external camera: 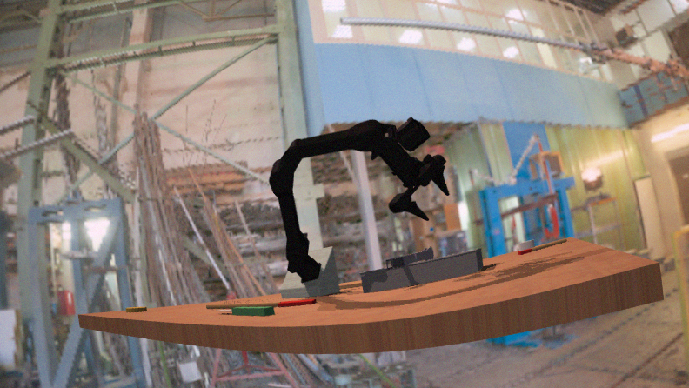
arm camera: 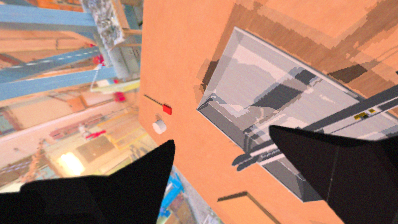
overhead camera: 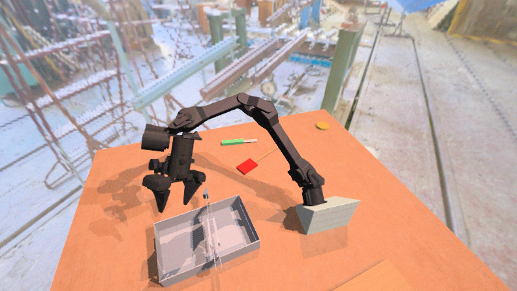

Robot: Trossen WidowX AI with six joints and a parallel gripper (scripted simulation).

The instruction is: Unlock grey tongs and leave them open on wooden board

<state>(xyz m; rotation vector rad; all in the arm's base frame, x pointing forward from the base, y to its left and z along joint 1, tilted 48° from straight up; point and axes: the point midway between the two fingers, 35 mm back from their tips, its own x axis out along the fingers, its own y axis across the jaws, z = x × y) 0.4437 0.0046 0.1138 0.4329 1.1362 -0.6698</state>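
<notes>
Right now my gripper tip is 160 mm above the grey roasting tin, 60 mm past it and 30 mm to the right of it. From my gripper tip the other things lie so: wooden board: 420 mm to the left, 410 mm behind, 180 mm below; then red-headed spatula: 360 mm behind, 280 mm to the right, 180 mm below; then yellow lock slider: 120 mm below, 100 mm behind, 60 mm to the right.
</notes>
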